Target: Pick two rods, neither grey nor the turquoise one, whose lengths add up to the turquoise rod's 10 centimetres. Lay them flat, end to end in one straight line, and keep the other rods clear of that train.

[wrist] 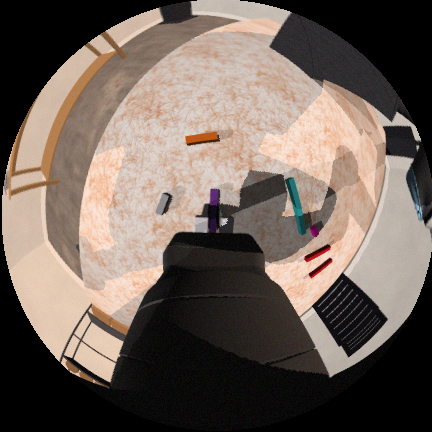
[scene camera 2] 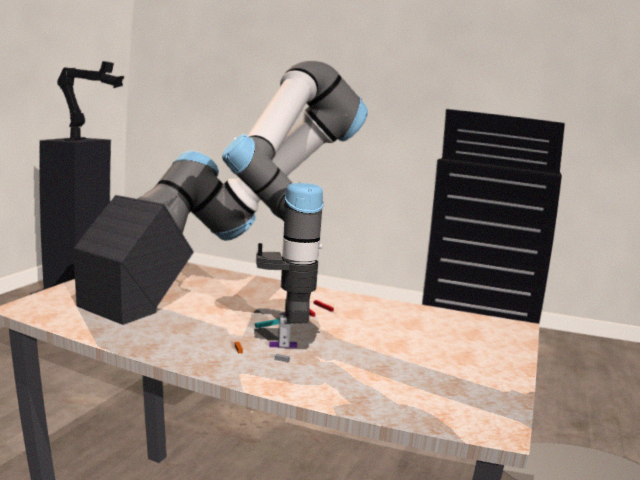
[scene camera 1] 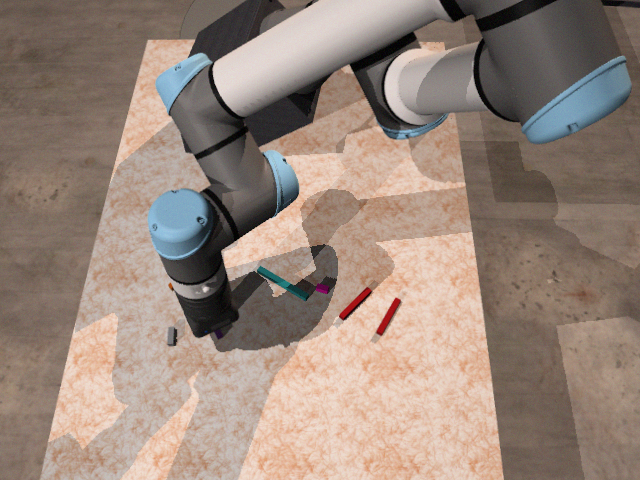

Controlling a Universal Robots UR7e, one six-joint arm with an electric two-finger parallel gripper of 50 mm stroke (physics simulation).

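Where they show: gripper, fingertip midpoint: (wrist: 212, 211) (scene camera 2: 283, 344) (scene camera 1: 213, 322); arm's base, link origin: (scene camera 2: 154, 223).
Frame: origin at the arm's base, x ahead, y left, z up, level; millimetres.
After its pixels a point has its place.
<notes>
My gripper (scene camera 2: 284, 343) @(x 428, y -106, z -192 mm) (wrist: 212, 211) @(x 428, y -106, z -192 mm) is shut on the purple rod (scene camera 1: 218, 334) @(x 451, y -94, z -187 mm) (scene camera 2: 273, 344) @(x 411, y -122, z -189 mm) (wrist: 214, 196) @(x 409, y -116, z -187 mm), low at the table top; the fingers hide its middle. The turquoise rod (scene camera 1: 282, 283) @(x 354, y 3, z -187 mm) (scene camera 2: 266, 323) @(x 342, y -19, z -189 mm) (wrist: 296, 207) @(x 352, y -2, z -187 mm) lies flat, with the short magenta rod (scene camera 1: 322, 288) @(x 361, y 70, z -187 mm) (wrist: 314, 231) @(x 360, y 67, z -187 mm) close beyond one end. One red rod (scene camera 1: 355, 303) @(x 387, y 126, z -186 mm) (scene camera 2: 311, 312) @(x 404, y 106, z -188 mm) (wrist: 317, 253) @(x 387, y 120, z -187 mm) and another red rod (scene camera 1: 388, 316) @(x 409, y 180, z -187 mm) (scene camera 2: 323, 305) @(x 408, y 175, z -189 mm) (wrist: 320, 268) @(x 408, y 175, z -187 mm) lie apart, farther off. The orange rod (scene camera 1: 170, 286) @(x 366, y -186, z -188 mm) (scene camera 2: 238, 347) @(x 359, y -182, z -187 mm) (wrist: 202, 138) @(x 354, y -169, z -187 mm) is partly hidden by the arm in scene camera 1.
The short grey rod (scene camera 1: 171, 335) @(x 456, y -170, z -186 mm) (scene camera 2: 282, 357) @(x 458, y -175, z -188 mm) (wrist: 163, 203) @(x 453, y -169, z -187 mm) lies near the purple rod, apart from it. The dark angular robot base block (scene camera 2: 124, 258) @(x 64, y -197, z -39 mm) (wrist: 335, 60) stands on the table (scene camera 1: 372, 403) @(x 552, y 153, z -197 mm) (scene camera 2: 413, 341) @(x 674, y 72, z -197 mm). A black drawer cabinet (scene camera 2: 491, 232) stands beyond the table.
</notes>
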